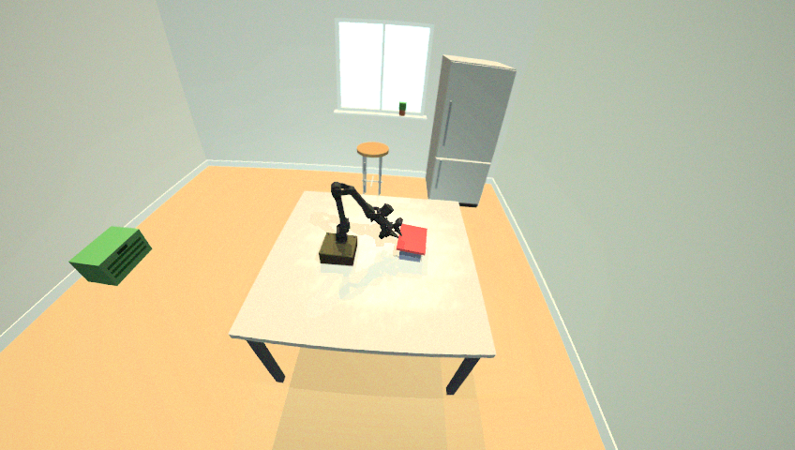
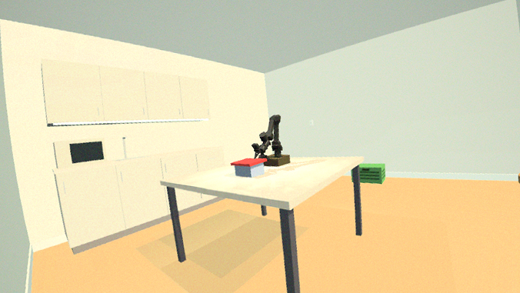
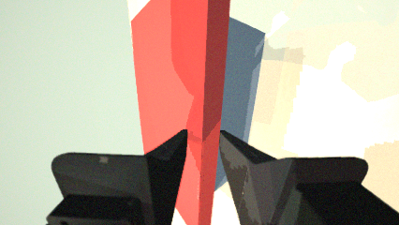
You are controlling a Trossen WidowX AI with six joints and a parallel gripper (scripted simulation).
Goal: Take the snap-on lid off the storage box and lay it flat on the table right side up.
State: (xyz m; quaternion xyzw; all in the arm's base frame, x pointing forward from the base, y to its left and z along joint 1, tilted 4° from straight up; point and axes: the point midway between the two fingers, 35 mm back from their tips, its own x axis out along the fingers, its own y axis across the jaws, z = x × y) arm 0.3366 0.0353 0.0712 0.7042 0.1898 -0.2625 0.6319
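Now: gripper tip 8 cm short of the red lid and 1 cm to the left of it. Also, from my gripper tip: storage box: 8 cm ahead, 1 cm to the right, 5 cm below.
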